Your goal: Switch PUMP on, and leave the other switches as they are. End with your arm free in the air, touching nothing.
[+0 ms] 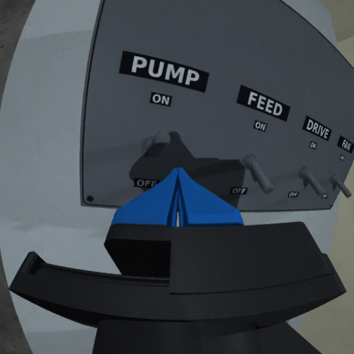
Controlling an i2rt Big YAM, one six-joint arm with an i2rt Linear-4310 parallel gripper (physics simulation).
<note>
In view: my gripper (177, 174) and a grey panel (229, 89).
</note>
